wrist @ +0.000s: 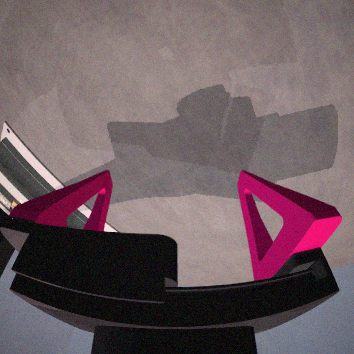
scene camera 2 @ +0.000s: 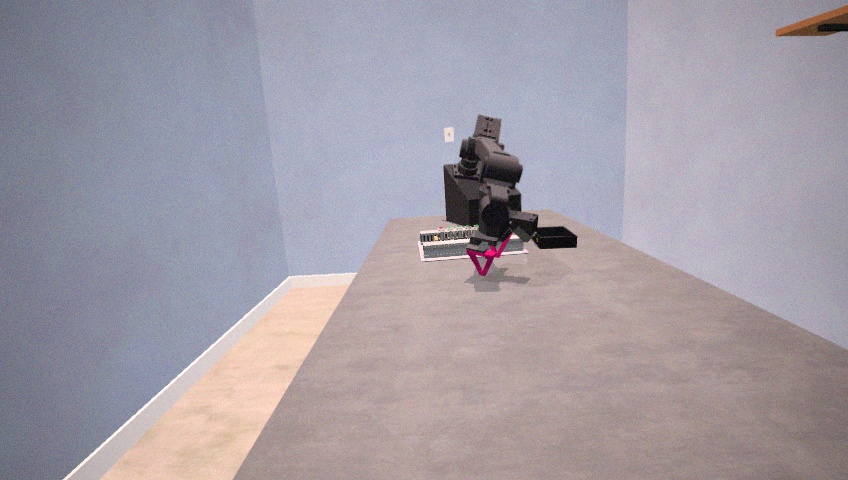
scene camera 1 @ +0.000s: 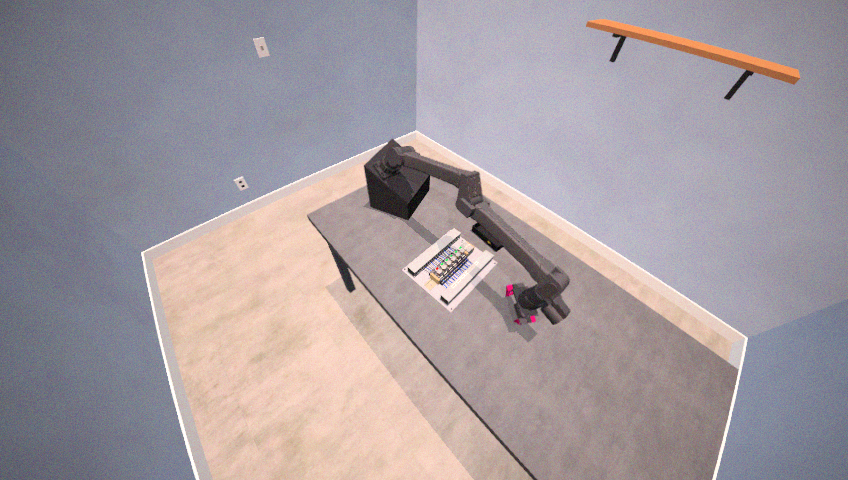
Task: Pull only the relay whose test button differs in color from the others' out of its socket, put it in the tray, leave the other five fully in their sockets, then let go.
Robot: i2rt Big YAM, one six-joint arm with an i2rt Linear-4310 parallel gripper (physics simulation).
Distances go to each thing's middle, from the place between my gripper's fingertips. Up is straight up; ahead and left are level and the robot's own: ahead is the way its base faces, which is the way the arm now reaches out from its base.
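White panel [scene camera 1: 423, 277]: 2 cm below my hand, 2 cm to the right of it and 29 cm behind it at present.
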